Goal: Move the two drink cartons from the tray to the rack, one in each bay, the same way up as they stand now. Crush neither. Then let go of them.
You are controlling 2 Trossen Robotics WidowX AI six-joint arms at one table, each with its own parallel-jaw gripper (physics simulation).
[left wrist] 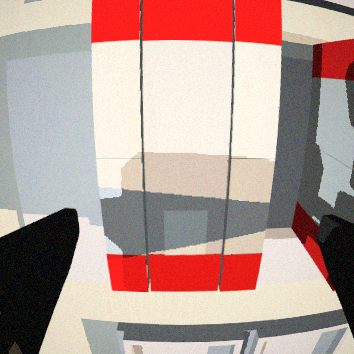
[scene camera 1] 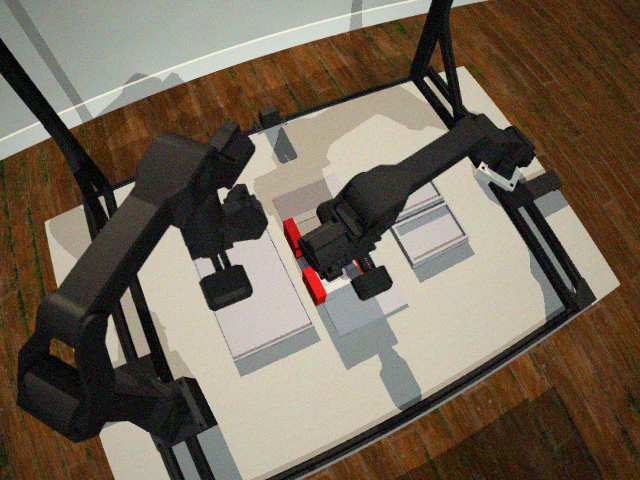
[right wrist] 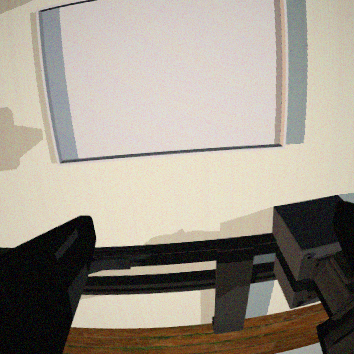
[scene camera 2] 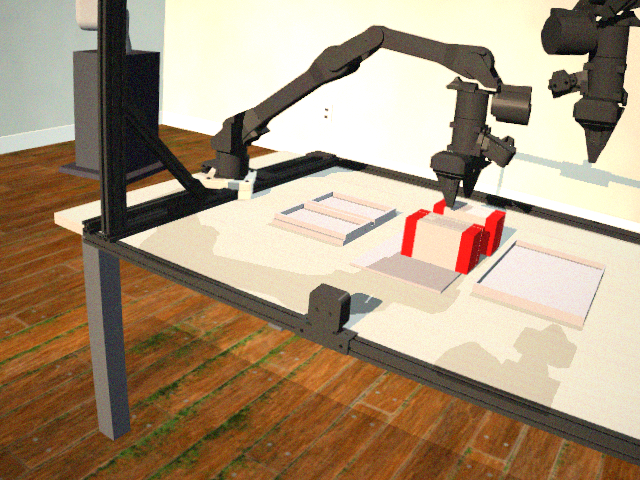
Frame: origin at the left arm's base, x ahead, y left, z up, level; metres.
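Seen in the pictures: left gripper, fingertip midpoint: (left wrist: 203, 225) (scene camera 2: 458, 202); right gripper, fingertip midpoint: (scene camera 1: 216, 267) (right wrist: 218, 222) (scene camera 2: 596, 156); left arm's base, origin of the base link: (scene camera 1: 502, 165) (scene camera 2: 230, 175); right arm's base, origin of the base link: (scene camera 1: 170, 413) (right wrist: 332, 273).
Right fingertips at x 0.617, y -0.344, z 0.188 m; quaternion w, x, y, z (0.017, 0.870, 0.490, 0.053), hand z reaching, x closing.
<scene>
Offsets run from my right fingertips to a thing's top centre. "pt": to the spot under its first point.
Two white cartons with red ends stand on the flat tray (scene camera 1: 356, 312) (scene camera 2: 423, 273) (left wrist: 50, 150). One carton @[dy +0.146, dx -0.149, dz -0.152 m] (scene camera 1: 314, 285) (scene camera 2: 493, 232) (left wrist: 187, 100) is nearer in scene camera 1; the other carton @[dy +0.057, dx -0.211, dz -0.152 m] (scene camera 1: 292, 237) (scene camera 2: 439, 237) (left wrist: 335, 60) stands beside it. The two-bay rack @[dy +0.220, dx -0.386, dz -0.204 m] (scene camera 1: 442, 251) (scene camera 2: 338, 212) (left wrist: 185, 334) holds no carton. My left gripper (scene camera 2: 460, 200) (left wrist: 203, 225) is open and empty over the first carton; its fingers stand wide to either side, and their exact height is unclear. My right gripper (right wrist: 218, 222) is open and empty, high up.
A large shallow walled container @[dy +0.007, dx -0.036, dz -0.208 m] (scene camera 1: 258, 310) (scene camera 2: 542, 302) (right wrist: 175, 75) lies beside the tray, below my right gripper. A black frame rail (scene camera 2: 434, 379) runs along the table edge, with a dark block @[pt dy -0.197, dx -0.393, dz -0.170 m] (scene camera 1: 268, 114) (scene camera 2: 328, 307) on it. My left arm spans over the rack in scene camera 1.
</scene>
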